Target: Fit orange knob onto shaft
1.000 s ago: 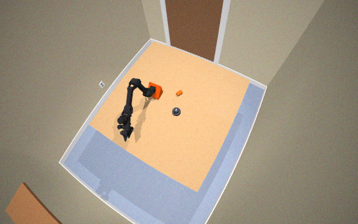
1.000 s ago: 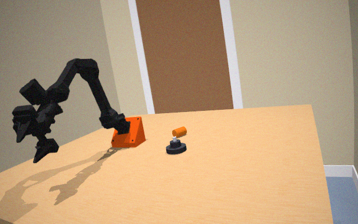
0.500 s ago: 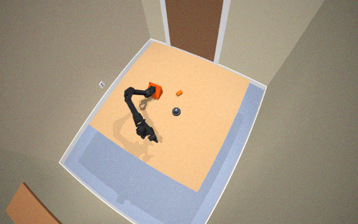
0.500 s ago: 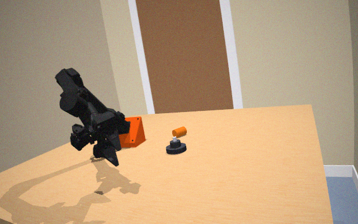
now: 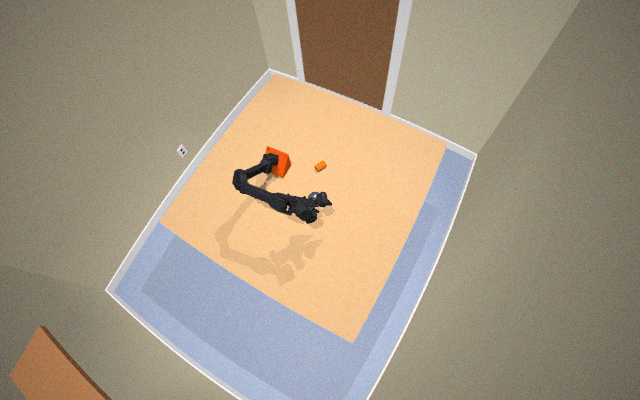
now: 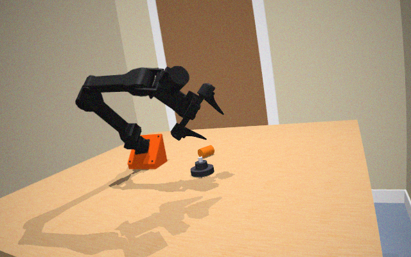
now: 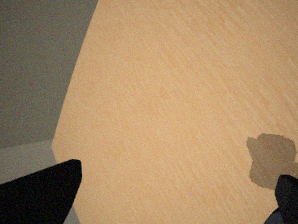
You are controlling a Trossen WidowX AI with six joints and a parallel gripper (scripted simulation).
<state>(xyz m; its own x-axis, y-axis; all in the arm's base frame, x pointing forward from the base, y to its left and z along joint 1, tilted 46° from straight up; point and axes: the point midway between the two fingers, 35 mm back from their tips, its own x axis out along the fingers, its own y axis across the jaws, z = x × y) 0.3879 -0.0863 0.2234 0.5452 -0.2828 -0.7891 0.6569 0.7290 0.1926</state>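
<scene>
Now: gripper tip 16 cm past the orange knob, 28 cm to the right of it and 16 cm above it. From my gripper tip the other things lie so: round pedestal: 10 cm behind, 9 cm to the left, 15 cm below.
</scene>
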